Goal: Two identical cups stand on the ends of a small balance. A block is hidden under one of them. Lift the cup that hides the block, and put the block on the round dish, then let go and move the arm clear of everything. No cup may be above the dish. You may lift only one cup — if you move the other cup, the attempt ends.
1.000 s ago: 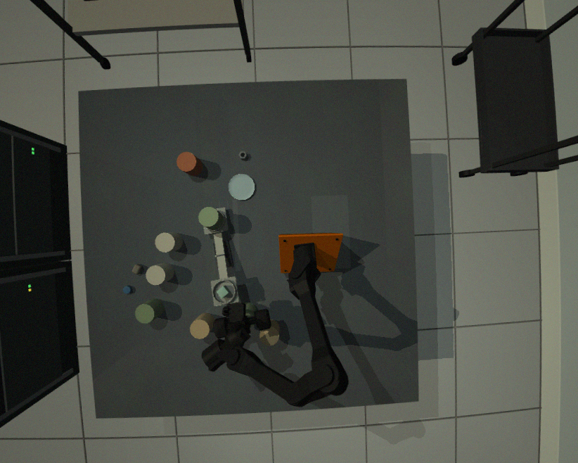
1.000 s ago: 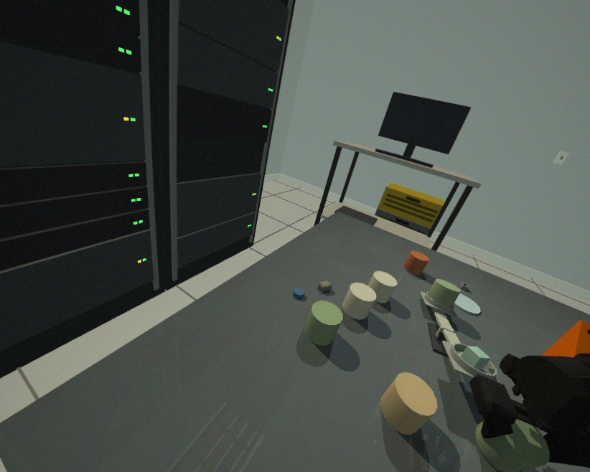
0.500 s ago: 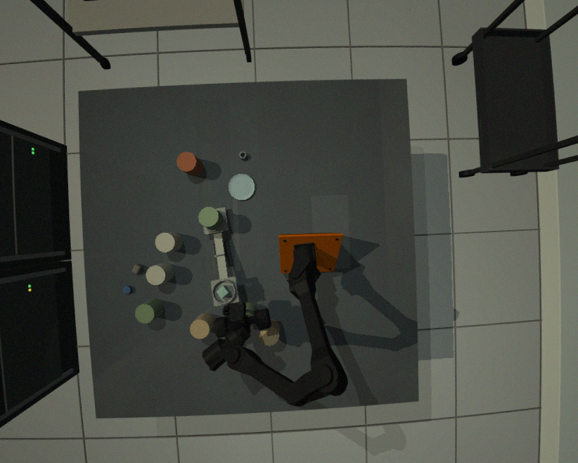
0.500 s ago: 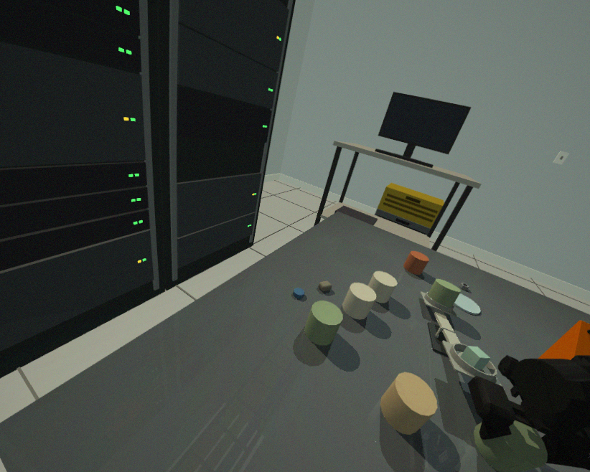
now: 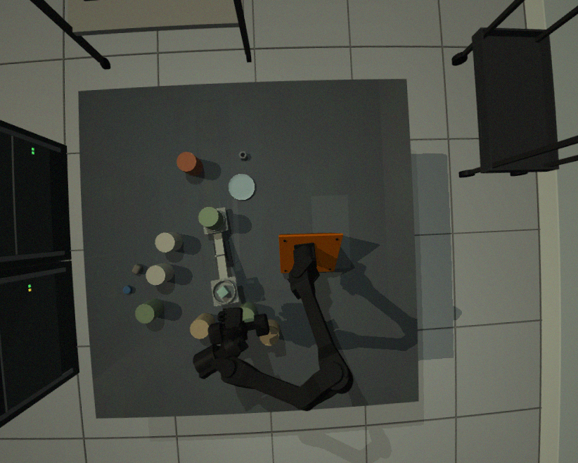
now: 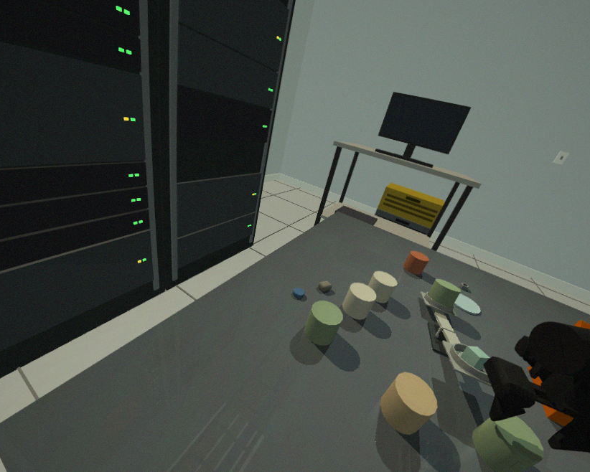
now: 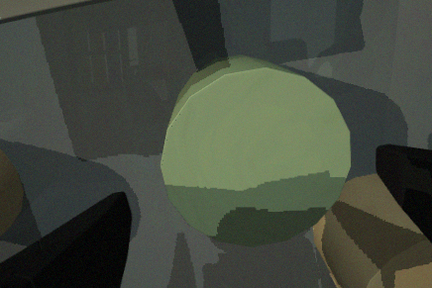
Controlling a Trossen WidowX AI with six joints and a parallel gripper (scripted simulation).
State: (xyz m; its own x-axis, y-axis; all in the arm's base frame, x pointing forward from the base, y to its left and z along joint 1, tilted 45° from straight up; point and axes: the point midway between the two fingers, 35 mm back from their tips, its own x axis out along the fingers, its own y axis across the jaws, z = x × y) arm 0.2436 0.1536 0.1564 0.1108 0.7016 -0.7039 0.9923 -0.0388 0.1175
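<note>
My gripper tip is 110 mm to the left of the pale green block, 50 mm short of it and 10 mm below it. Round my gripper tip: pale blue round dish (480 mm to the right, 70 mm below, 40 mm behind); then balance beam (230 mm to the right, 60 mm ahead, 30 mm below); then green cup (390 mm to the right, 70 mm ahead, 10 mm below).
</note>
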